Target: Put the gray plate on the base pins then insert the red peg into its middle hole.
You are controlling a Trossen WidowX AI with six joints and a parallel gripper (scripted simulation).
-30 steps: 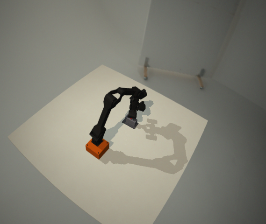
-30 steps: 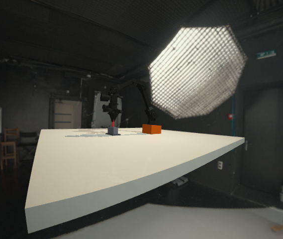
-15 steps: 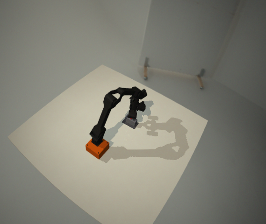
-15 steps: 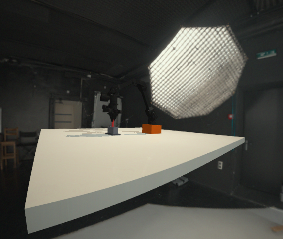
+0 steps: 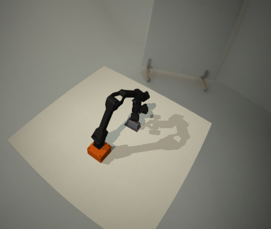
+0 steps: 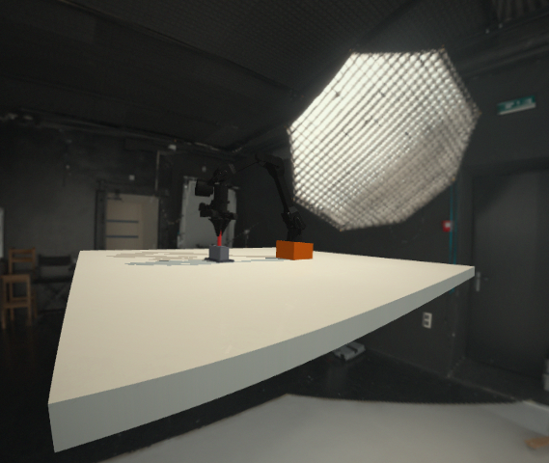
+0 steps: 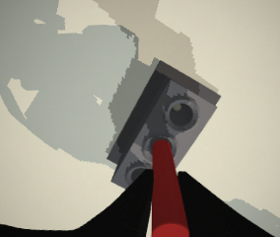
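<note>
Now: gripper tip right at the red peg. Also, from my gripper tip: gray plate: 5 cm below; dark flat base: 9 cm below.
</note>
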